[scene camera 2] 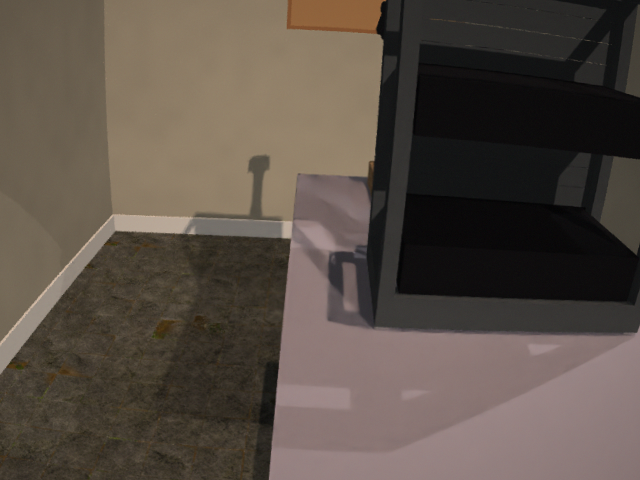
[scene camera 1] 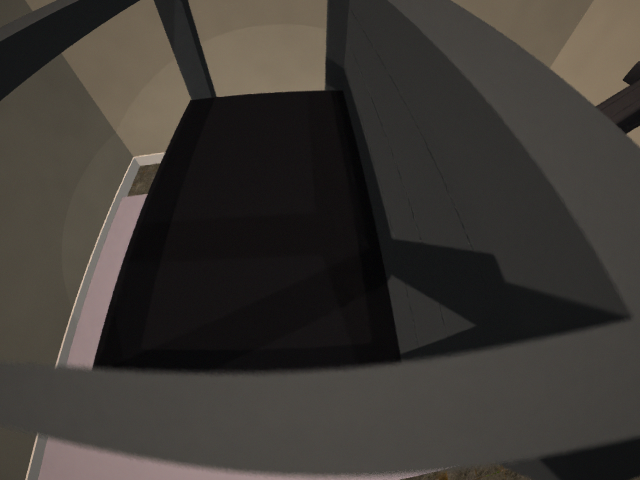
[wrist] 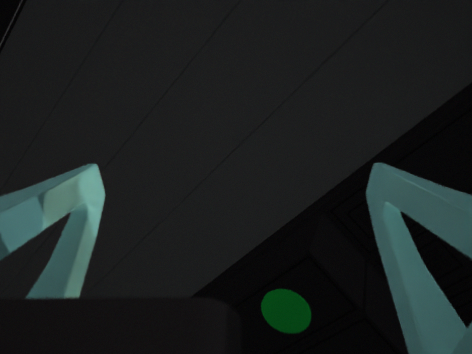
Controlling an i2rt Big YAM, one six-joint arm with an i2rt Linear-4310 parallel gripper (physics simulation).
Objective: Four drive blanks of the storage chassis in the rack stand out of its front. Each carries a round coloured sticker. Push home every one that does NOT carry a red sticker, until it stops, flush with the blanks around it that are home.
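Places are measured from the arm's base along level axes (x ahead, y up, z right), in millimetres.
Pixels of known places: gripper, fingertip midpoint: [wrist: 235, 178].
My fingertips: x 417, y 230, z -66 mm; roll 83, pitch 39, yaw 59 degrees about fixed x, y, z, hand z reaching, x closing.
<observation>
Ahead of a thing's pixels: the offset from my fingertips to its top centre. Level surfaces: height alone.
In the wrist view, a round green sticker @(dx -3, dy +59, dz +21 mm) [wrist: 286, 311] sits on the dark front of a drive blank @(dx +54, dy +63, dz +57 mm) [wrist: 332, 300] at the bottom, right of centre. A dark side face beside it suggests that this blank stands out. Other dark blank fronts lie to its right, too dim to judge their depth. No red sticker shows. My gripper [wrist: 235, 178] is open and empty, its fingertips apart on either side of the view, the sticker low between them. The scene views show the rack [scene camera 1: 268, 418] [scene camera 2: 395, 170] from behind the fronts; the blanks and my fingers are hidden there.
Plain grey panels [wrist: 200, 110] with seams fill the upper left of the wrist view. Black units [scene camera 1: 248, 180] [scene camera 2: 516, 108] sit inside the rack. A dark part of the arm [scene camera 1: 617, 108] shows at the right edge. The rack stands on a lilac table top @(dy -298 mm) [scene camera 2: 465, 361].
</observation>
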